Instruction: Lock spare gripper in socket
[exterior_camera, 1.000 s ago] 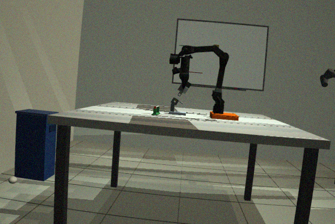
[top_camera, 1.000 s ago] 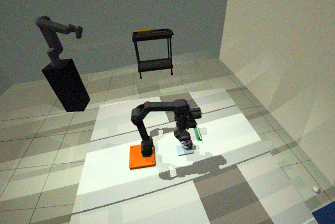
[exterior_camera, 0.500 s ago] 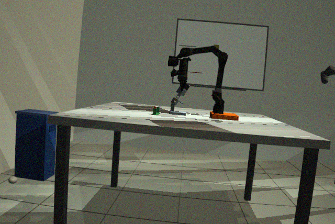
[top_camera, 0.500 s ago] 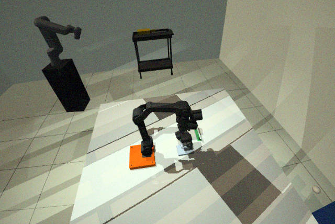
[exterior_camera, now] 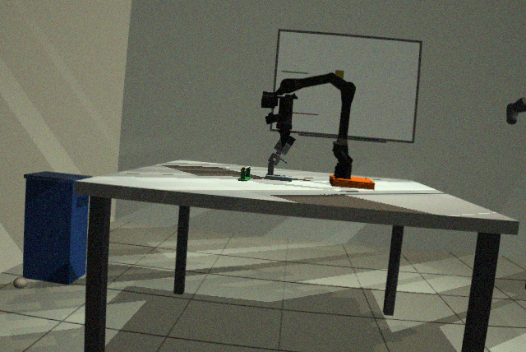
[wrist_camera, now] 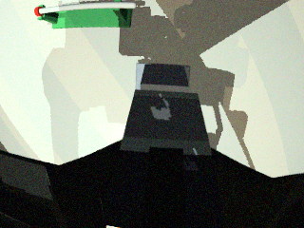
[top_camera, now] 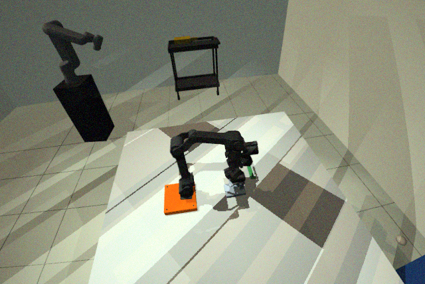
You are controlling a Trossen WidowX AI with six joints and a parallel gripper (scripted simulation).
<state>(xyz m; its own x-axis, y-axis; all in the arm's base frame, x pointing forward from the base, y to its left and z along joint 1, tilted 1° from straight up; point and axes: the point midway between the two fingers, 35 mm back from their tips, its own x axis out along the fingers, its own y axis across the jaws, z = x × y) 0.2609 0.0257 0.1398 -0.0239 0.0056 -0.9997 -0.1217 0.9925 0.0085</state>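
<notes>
The green bracket is 12 cm ahead of my gripper tip, 14 cm to the left of it and 12 cm below it. Also, from my gripper tip: socket (2 cm ahead, 9 cm below); then spare gripper (right at my gripper tip).
</notes>
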